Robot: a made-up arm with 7 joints.
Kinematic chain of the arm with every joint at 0, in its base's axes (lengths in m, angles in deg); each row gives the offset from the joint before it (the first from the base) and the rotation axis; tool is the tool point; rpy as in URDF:
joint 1: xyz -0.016 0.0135 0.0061 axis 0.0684 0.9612 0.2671
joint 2: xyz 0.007 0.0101 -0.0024 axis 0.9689 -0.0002 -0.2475
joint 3: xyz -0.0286 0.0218 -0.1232 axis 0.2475 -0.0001 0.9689
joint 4: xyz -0.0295 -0.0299 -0.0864 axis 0.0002 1 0
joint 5: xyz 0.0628 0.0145 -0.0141 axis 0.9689 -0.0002 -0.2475
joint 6: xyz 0.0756 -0.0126 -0.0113 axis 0.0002 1 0
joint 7: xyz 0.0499 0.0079 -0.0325 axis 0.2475 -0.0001 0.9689
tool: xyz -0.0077 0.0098 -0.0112 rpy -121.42 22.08 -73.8
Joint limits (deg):
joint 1: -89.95..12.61
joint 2: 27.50..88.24
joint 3: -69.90..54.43
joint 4: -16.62..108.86
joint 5: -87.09..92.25
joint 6: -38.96..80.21
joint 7: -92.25..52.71
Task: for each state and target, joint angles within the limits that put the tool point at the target. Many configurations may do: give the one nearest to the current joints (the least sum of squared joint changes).
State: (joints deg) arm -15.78 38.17 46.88 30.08 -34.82 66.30 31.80
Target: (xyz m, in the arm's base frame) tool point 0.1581 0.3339 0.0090
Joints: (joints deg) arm -38.87 69.97 51.75 32.90 -34.11 46.47 29.45
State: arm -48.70 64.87 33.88 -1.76 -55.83 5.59 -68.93
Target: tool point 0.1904 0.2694 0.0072
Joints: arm -25.52 54.29 46.31 -0.61 -53.99 6.94 -67.19
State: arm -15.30 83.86 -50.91 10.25 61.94 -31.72 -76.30
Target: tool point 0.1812 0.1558 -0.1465
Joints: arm -28.47 75.18 -44.50 -1.59 61.01 -31.78 -75.98
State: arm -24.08 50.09 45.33 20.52 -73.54 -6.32 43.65
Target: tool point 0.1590 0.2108 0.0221
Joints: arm -21.87 52.55 47.02 -16.62 -83.22 -4.70 49.40
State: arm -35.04 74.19 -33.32 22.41 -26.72 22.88 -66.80
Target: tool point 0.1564 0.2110 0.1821
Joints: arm -66.45 88.24 8.99 -7.64 -13.97 31.02 -61.35
